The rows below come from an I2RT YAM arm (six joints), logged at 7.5 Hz.
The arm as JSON. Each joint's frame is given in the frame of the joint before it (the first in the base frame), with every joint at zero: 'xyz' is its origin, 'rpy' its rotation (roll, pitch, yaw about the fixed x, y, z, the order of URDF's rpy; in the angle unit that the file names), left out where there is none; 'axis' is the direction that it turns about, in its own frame. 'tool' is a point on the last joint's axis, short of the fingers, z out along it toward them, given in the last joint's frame.
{
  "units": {
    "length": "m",
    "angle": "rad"
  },
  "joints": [
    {
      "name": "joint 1",
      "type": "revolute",
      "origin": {
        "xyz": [
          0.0,
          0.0,
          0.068
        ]
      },
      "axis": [
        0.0,
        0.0,
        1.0
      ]
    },
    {
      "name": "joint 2",
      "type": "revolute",
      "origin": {
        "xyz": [
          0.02,
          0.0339,
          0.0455
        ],
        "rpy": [
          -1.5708,
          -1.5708,
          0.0
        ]
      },
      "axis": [
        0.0,
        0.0,
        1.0
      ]
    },
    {
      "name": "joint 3",
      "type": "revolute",
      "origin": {
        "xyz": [
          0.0,
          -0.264,
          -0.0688
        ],
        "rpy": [
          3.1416,
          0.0,
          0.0
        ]
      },
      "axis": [
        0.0,
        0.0,
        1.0
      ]
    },
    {
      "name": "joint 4",
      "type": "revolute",
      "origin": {
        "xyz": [
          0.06,
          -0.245,
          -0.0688
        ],
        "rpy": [
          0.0,
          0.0,
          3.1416
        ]
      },
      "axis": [
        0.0,
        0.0,
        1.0
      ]
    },
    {
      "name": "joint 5",
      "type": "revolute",
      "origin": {
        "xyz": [
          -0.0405,
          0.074,
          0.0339
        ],
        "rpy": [
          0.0,
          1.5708,
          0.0
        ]
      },
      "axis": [
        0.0,
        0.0,
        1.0
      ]
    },
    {
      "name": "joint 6",
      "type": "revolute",
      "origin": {
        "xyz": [
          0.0,
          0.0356,
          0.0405
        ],
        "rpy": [
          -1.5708,
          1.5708,
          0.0
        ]
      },
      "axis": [
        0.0,
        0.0,
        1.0
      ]
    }
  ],
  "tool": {
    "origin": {
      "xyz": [
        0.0,
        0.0,
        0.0
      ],
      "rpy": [
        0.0,
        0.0,
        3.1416
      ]
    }
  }
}
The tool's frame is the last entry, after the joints.
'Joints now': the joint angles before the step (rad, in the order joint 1, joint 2, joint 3, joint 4, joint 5, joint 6). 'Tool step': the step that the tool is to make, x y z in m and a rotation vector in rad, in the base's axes. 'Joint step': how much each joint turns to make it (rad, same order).
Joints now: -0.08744, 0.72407, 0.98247, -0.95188, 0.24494, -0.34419
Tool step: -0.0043, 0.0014, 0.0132, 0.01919, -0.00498, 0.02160
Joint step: 0.00011, 0.00960, 0.06095, -0.04838, -0.02902, 0.00138
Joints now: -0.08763, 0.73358, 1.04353, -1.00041, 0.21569, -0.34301
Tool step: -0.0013, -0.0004, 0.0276, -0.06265, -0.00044, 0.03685
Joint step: -0.00155, 0.04674, 0.12645, -0.05746, 0.00931, -0.07445
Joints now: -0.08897, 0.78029, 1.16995, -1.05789, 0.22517, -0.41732
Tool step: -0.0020, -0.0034, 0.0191, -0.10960, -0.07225, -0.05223
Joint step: -0.00072, 0.00204, 0.05000, 0.04909, 0.10159, -0.05577
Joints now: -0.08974, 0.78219, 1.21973, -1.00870, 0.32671, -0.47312
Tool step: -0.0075, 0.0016, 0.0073, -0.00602, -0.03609, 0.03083
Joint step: 0.00097, -0.02121, 0.01789, 0.00324, -0.02400, -0.01890
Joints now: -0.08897, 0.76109, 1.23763, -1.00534, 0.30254, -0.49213
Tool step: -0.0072, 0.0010, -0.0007, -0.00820, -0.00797, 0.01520
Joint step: 0.00046, -0.02760, -0.00914, -0.00555, -0.00905, -0.01446
